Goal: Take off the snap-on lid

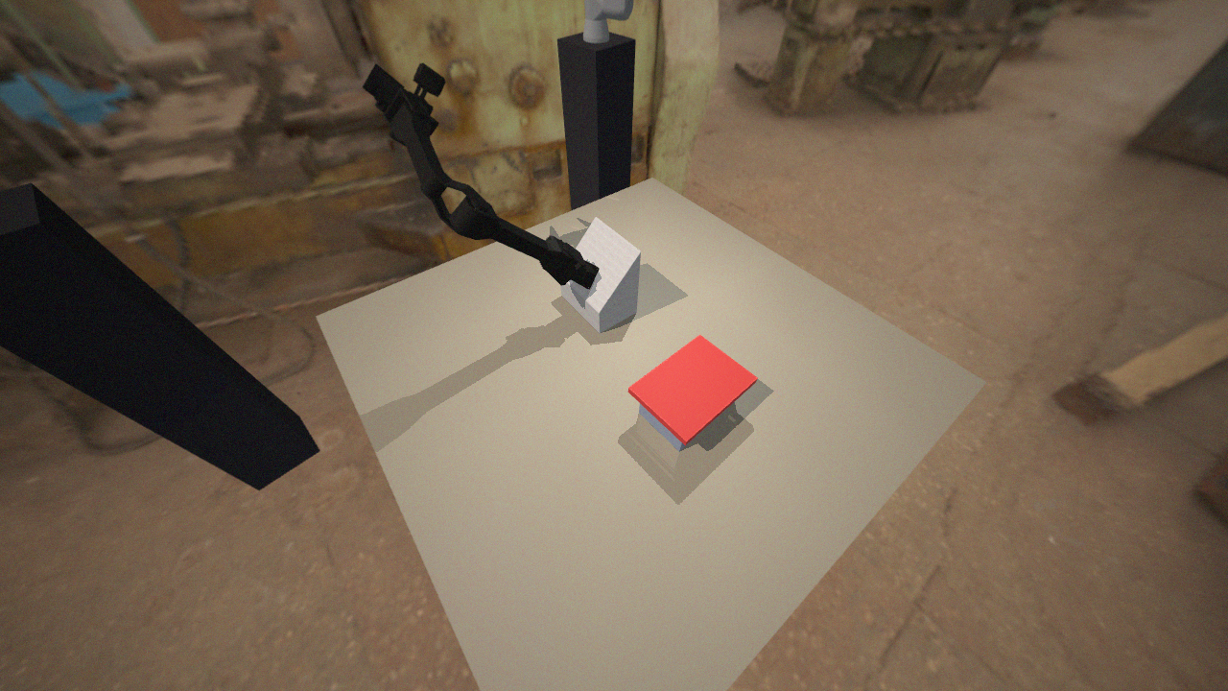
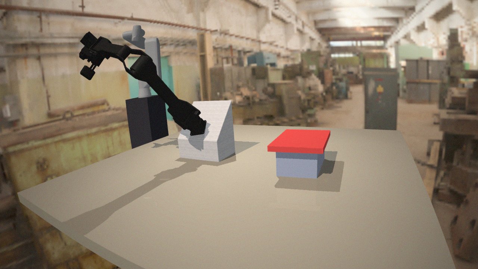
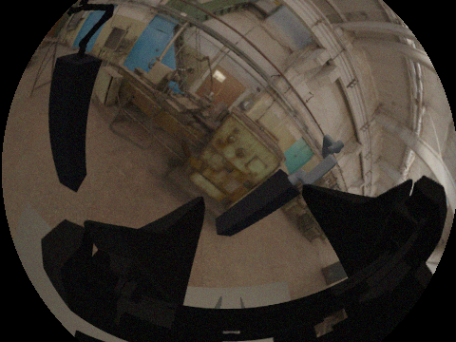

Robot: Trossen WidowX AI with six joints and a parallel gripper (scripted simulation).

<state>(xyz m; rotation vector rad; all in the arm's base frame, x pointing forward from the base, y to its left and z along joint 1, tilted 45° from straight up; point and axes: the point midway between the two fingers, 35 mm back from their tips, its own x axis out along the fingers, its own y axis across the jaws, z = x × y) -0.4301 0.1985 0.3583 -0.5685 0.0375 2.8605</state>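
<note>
My gripper tip is 93 cm short of the red lid, 34 cm above it and 3 cm to the right of it. Also, from my gripper tip: blue storage box 93 cm ahead, 39 cm below, 3 cm to the left.
</note>
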